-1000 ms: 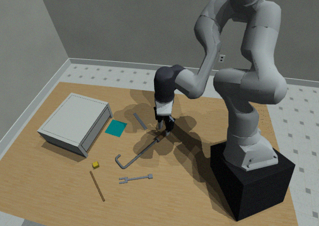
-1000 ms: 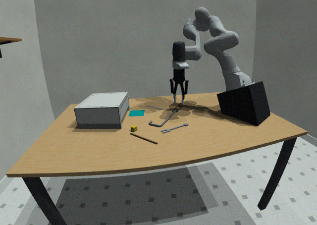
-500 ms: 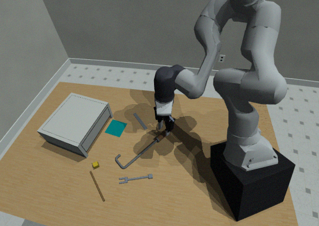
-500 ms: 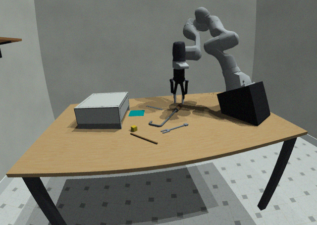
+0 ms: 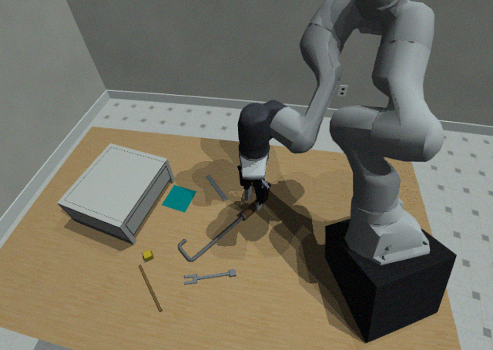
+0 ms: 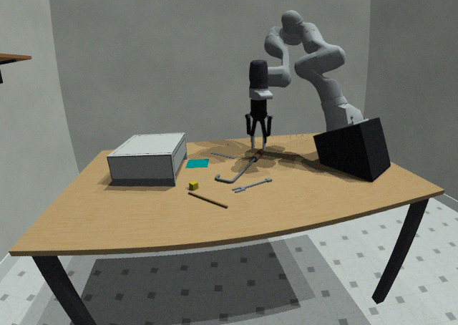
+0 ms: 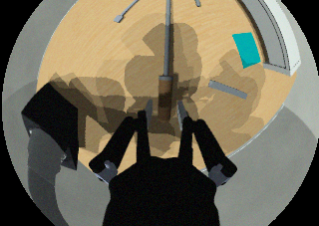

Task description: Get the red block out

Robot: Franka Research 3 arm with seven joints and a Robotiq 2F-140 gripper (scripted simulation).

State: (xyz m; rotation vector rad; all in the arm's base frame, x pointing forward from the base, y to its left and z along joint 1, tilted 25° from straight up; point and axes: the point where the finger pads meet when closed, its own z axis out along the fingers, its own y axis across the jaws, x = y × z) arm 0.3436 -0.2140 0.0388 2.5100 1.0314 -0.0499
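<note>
Right now the grey hook tool is 120 mm ahead of my hand, 70 mm below it and 60 mm to the left of it. From my hand the other things lie so: grey forked tool (250 mm to the left, 140 mm ahead, 80 mm below); then teal square (300 mm ahead, 80 mm below, 60 mm to the right); then flat grey bar (150 mm ahead, 110 mm to the right, 80 mm below).
</note>
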